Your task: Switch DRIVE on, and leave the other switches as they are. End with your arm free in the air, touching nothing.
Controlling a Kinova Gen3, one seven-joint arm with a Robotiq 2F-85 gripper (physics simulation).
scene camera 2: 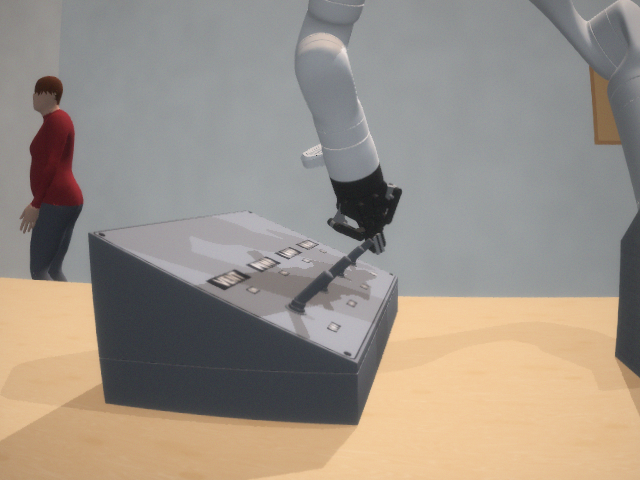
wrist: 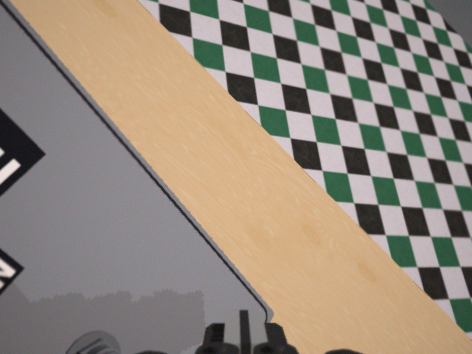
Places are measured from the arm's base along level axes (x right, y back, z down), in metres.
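Pixels of known places: gripper, fingertip midpoint: [scene camera 2: 378,251] [wrist: 243,336].
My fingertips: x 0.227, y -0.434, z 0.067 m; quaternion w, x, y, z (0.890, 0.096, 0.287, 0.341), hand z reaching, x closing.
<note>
For each thing: its top centre in the pictures, then the offset to it from my fingertips. "spot": a spot on its surface instead. Level surfaces: height alone.
- farthest label, top centre: [scene camera 2: 307,241] dx -0.055, dy -0.096, dz -0.019 m
- nearest lever, top centre: [scene camera 2: 312,270] dx -0.391, dy +0.057, dz -0.023 m
- round switch base, surface spot: [wrist: 95,344] spot: dx -0.038, dy -0.037, dz +0.009 m
- farthest lever, top centre: [scene camera 2: 360,238] dx -0.038, dy -0.016, dz -0.023 m
- wooden table, surface height: dz +0.106 m
The sloped grey switch panel [scene camera 2: 155,242] [wrist: 115,215] stands on the table. Its nearest label [scene camera 2: 228,279] reads VENT. The farthest label [scene camera 2: 307,244] is too small to read, so DRIVE cannot be made out. Dark lever switches stand in a row; the nearest lever [scene camera 2: 312,291] and the others lean up and to the right. Part of a round switch base [wrist: 95,344] shows at the bottom left of the wrist view. My gripper [scene camera 2: 378,243] [wrist: 243,336] is shut and empty, its fingertips at the tip of the farthest lever [scene camera 2: 366,245]. Whether they touch is unclear.
The panel box's dark side [scene camera 2: 222,335] rises from the wooden table [scene camera 2: 465,413] [wrist: 215,165]. A person in a red top [scene camera 2: 54,160] stands behind the table at the left. The arm's lower part [scene camera 2: 628,289] stands at the right edge. A checkered floor [wrist: 350,110] lies beyond the table edge.
</note>
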